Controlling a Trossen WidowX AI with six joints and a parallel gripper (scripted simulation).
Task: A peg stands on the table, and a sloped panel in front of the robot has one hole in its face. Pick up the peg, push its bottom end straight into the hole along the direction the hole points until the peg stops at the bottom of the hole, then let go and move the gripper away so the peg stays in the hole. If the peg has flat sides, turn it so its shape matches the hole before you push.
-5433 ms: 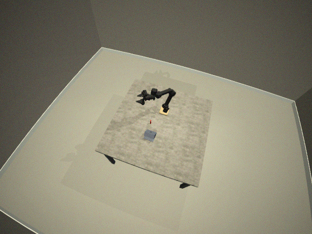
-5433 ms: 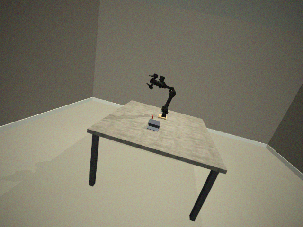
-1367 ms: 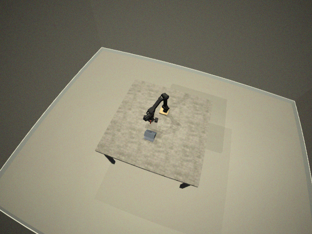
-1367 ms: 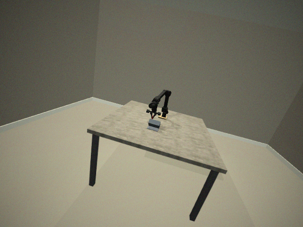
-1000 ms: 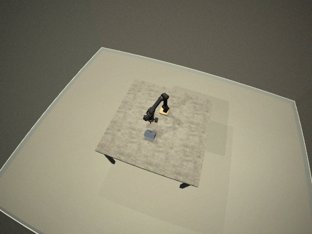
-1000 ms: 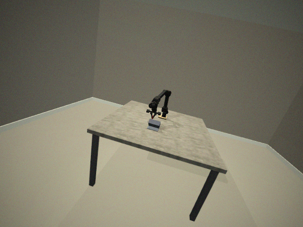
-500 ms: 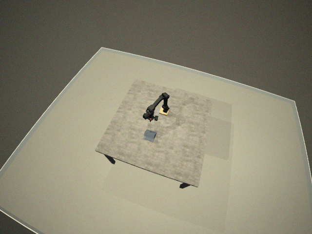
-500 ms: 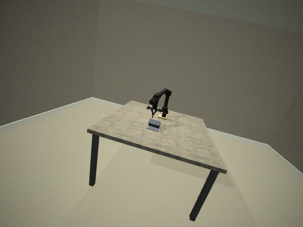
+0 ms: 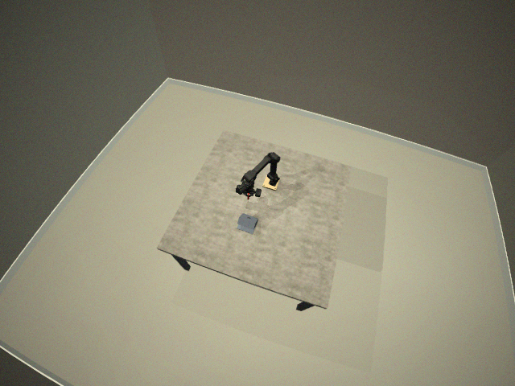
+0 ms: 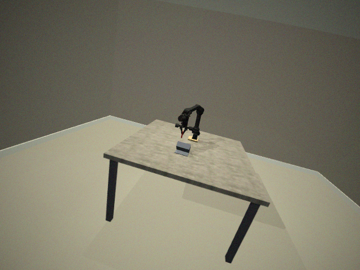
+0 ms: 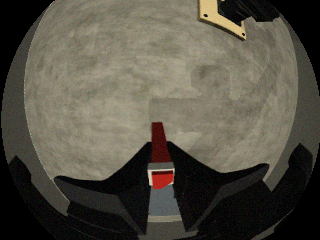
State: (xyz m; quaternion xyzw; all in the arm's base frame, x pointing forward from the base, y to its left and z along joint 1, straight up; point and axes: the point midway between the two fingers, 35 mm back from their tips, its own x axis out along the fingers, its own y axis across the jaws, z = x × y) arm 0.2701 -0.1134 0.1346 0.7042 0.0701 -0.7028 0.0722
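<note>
The grey sloped panel lies 16 cm ahead of my gripper tip, 7 cm to the left of it and 7 cm below it. From my gripper tip the other things lie so: red peg 2 cm above.
</note>
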